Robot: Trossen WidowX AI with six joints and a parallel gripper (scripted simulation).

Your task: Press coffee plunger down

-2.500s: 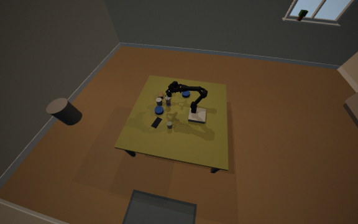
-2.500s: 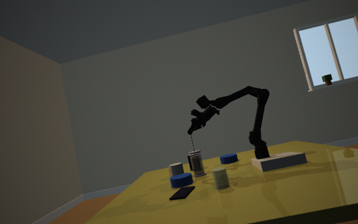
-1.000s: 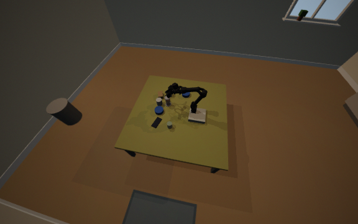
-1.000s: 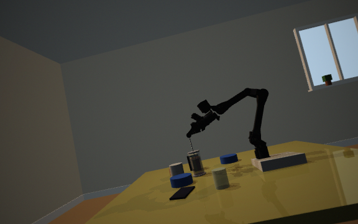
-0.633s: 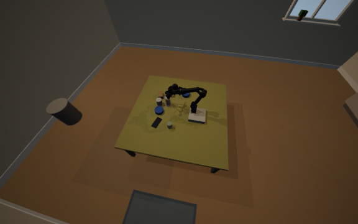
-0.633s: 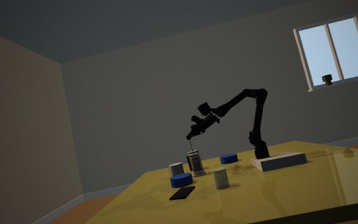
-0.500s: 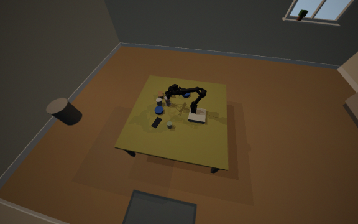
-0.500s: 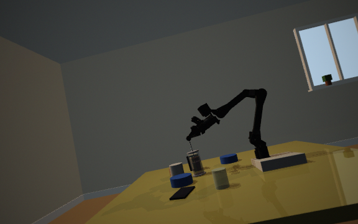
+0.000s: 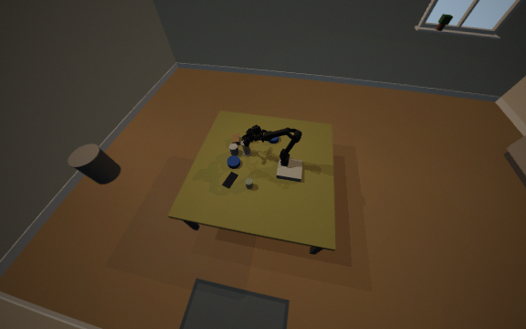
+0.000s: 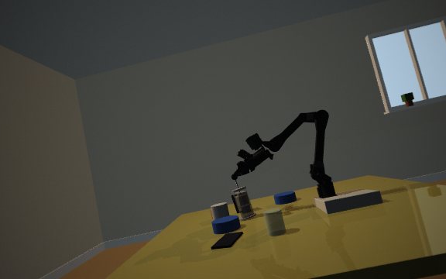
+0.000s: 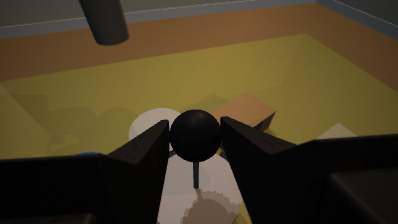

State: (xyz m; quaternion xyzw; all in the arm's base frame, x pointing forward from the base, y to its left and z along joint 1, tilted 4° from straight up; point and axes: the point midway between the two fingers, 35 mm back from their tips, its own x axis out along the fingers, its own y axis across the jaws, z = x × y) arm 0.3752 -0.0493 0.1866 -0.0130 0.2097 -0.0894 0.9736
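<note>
The coffee press is 10 mm behind my gripper tip, 10 mm to the right of it and 110 mm below it. Also, from my gripper tip: pale green cup 150 mm behind, 350 mm to the left, 170 mm below; then flat black slab 30 mm ahead, 330 mm to the left, 210 mm below.
</note>
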